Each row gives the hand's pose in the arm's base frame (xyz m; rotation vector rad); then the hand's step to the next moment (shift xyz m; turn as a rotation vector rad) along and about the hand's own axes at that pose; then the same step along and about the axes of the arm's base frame.
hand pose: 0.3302 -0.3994 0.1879 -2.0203 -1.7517 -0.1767
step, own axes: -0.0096 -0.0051 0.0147 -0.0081 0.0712 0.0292
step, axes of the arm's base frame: -0.0096 -0.0021 -0.0154 0.0614 -0.0012 -0.0471
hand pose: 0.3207 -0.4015 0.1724 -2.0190 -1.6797 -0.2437
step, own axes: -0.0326 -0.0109 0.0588 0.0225 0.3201 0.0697
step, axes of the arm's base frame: -0.0280 0.0011 -0.0621 0.2998 0.0162 -0.1330
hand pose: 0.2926 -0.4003 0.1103 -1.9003 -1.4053 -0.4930
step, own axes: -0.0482 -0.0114 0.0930 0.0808 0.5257 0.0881
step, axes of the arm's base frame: -0.0367 0.0377 -0.0913 0.5099 0.0365 -0.1714
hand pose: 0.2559 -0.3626 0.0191 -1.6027 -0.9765 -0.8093
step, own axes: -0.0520 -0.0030 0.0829 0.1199 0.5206 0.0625
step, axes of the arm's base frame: -0.0233 0.0710 -0.0632 0.5218 0.0198 -0.1291
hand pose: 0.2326 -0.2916 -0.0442 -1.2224 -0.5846 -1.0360
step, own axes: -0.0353 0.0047 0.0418 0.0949 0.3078 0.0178
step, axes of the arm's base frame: -0.0052 0.0510 -0.0198 0.3163 -0.0142 -0.0617
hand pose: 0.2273 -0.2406 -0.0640 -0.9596 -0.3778 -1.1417
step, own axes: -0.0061 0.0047 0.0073 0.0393 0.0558 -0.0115
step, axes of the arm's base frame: 0.0032 0.0099 -0.0022 0.0634 -0.0275 -0.0042
